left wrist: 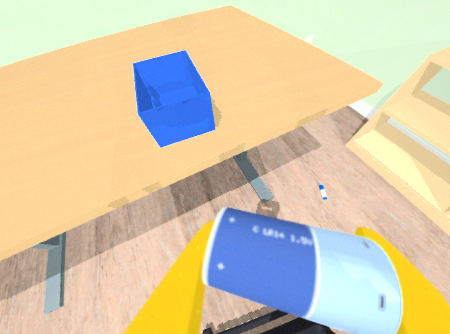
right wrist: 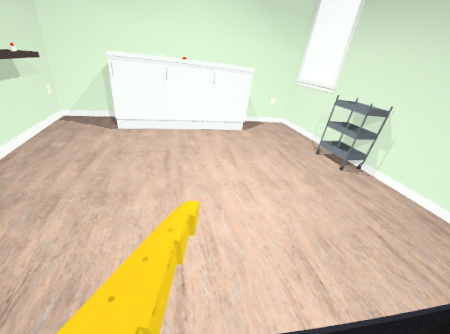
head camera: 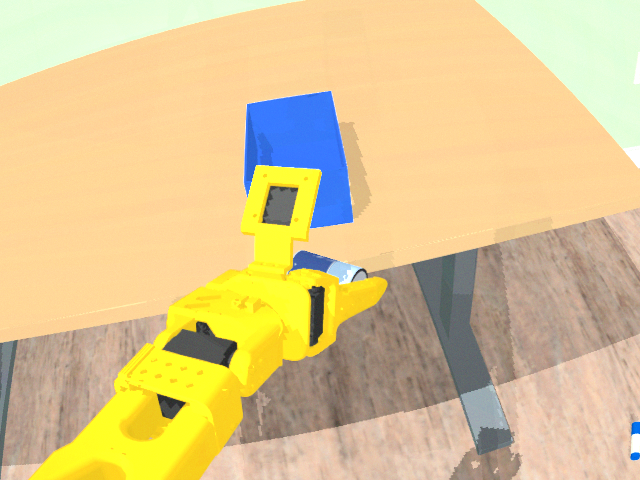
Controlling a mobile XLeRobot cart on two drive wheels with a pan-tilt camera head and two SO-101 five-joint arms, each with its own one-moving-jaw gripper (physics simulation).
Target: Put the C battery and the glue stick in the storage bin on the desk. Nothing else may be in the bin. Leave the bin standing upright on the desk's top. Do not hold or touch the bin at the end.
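Frame: origin at the left arm's base, x ahead, y left, z up, level; millimetres.
Seen in the pictures: left hand, tool point: (left wrist: 218,232) (head camera: 300,271); right hand, tool point: (right wrist: 197,214).
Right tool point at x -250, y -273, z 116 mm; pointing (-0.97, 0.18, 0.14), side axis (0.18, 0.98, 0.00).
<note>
Pixels of each thing's top centre, then the offset from my right tool point to it. "pt": a spot on its surface instead. Level surfaces: height alone.
- blue storage bin, top centre: (head camera: 291,131) (left wrist: 165,75) 874 mm ahead, 190 mm left, 96 mm down
- desk, surface height: 171 mm down
- C battery, top centre: (left wrist: 301,261) (head camera: 322,259) 588 mm ahead, 149 mm left, 5 mm down
- white stick, top centre: (head camera: 637,438) (left wrist: 323,191) 759 mm ahead, 467 mm right, 867 mm down
- grey desk leg, surface spot: (head camera: 454,315) pt 1121 mm ahead, 61 mm right, 774 mm down
The blue storage bin (head camera: 305,136) (left wrist: 177,117) stands upright on the desk (head camera: 449,134) (left wrist: 75,140). Its floor is partly hidden; a dark patch inside looks like shadow. My left gripper (head camera: 347,277) (left wrist: 292,250) is shut on the C battery (head camera: 323,263) (left wrist: 265,260), dark blue and light blue, lying crosswise between the jaws. In the head camera they show below the bin, by the desk's near edge, with the wrist covering the bin's lower left part. A small blue and white stick (head camera: 635,440) (left wrist: 323,192), possibly the glue stick, lies on the floor. My right gripper (right wrist: 192,212) is fully open, over floor.
A grey desk leg (head camera: 454,315) (left wrist: 255,180) stands under the desk's near side. A wooden shelf unit (left wrist: 407,172) stands at the right in the left wrist view. The right wrist view shows a white cabinet (right wrist: 185,92), a grey cart (right wrist: 364,108) and a dark wall shelf (right wrist: 22,54).
</note>
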